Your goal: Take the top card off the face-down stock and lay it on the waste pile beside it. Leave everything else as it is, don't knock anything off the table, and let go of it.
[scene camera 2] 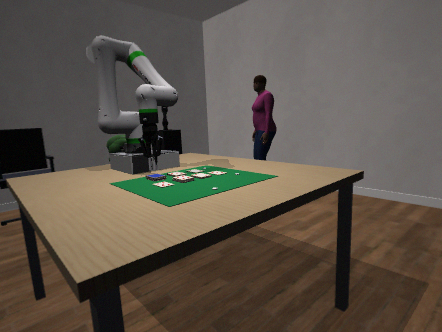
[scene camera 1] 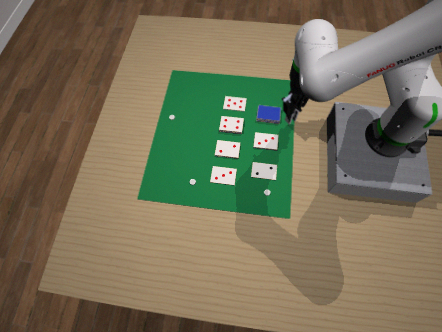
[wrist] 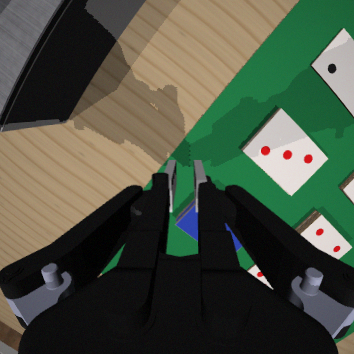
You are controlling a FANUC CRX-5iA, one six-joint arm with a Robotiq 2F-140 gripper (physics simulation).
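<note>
The face-down stock is a blue-backed pile near the mat's robot-side edge. In the wrist view my fingers partly cover it. A face-up card with three red dots lies beside it, apparently on the waste pile. My gripper is drawn nearly shut, with a narrow gap and no card visible in it. It is at the robot side of the stock, above the mat's edge. Its exact height is hard to tell.
Other face-up cards and piles lie on the green mat, including a card with two black dots. Small white discs lie on the mat. The grey robot base stands beside it.
</note>
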